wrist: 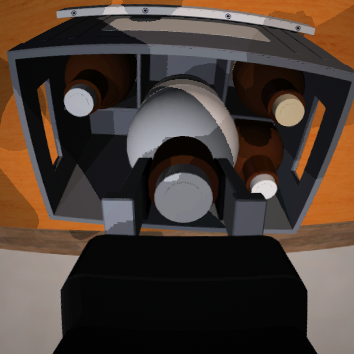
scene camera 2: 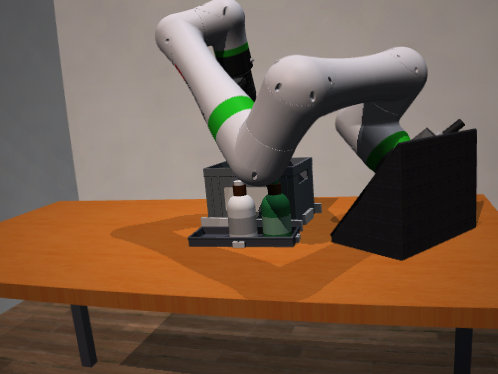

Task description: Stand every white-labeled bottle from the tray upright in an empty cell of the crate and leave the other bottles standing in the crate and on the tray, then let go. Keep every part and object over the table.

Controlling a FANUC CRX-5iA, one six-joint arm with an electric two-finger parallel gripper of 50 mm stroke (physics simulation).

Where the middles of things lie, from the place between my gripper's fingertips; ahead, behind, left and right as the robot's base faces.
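That green bottle [scene camera 2: 276, 215] is lower than my hand by 160 mm, and it is also 60 mm behind my hand and 190 mm to the left of it.
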